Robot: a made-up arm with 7 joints.
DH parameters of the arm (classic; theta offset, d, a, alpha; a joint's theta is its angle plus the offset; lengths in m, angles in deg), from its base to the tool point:
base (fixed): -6.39 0 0.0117 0
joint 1: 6.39 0.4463 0.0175 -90
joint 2: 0 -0.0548 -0.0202 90
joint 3: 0 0.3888 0.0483 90
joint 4: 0 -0.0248 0.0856 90
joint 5: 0 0.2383 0.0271 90
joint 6: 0 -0.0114 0.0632 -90
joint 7: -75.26 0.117 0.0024 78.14
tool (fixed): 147.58 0.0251 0 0
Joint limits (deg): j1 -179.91..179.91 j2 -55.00..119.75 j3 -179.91..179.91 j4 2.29..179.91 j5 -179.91..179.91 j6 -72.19..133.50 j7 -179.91..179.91
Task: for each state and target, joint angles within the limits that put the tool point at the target. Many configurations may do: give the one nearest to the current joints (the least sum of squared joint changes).
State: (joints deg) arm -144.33 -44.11 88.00 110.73 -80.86 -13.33 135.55
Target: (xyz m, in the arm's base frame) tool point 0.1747 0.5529 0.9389
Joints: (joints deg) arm -102.13 -35.65 102.05 143.80 -66.37 -12.97 138.61
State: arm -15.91 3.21 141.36 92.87 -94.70 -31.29 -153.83
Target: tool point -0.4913 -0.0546 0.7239
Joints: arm -0.91 -16.31 152.74 79.33 -102.24 -33.75 -155.08
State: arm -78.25 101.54 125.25 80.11 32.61 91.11 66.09
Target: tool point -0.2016 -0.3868 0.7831
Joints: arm -116.64 95.18 157.82 86.57 40.60 93.58 66.29
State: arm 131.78 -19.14 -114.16 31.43 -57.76 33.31 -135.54
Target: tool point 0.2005 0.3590 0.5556
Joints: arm 156.97 -14.41 -97.15 28.55 -60.13 26.43 -137.35
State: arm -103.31 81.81 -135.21 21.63 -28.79 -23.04 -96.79
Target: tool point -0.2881 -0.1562 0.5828
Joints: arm -80.79 93.96 -127.34 4.73 -33.12 -22.42 -95.42
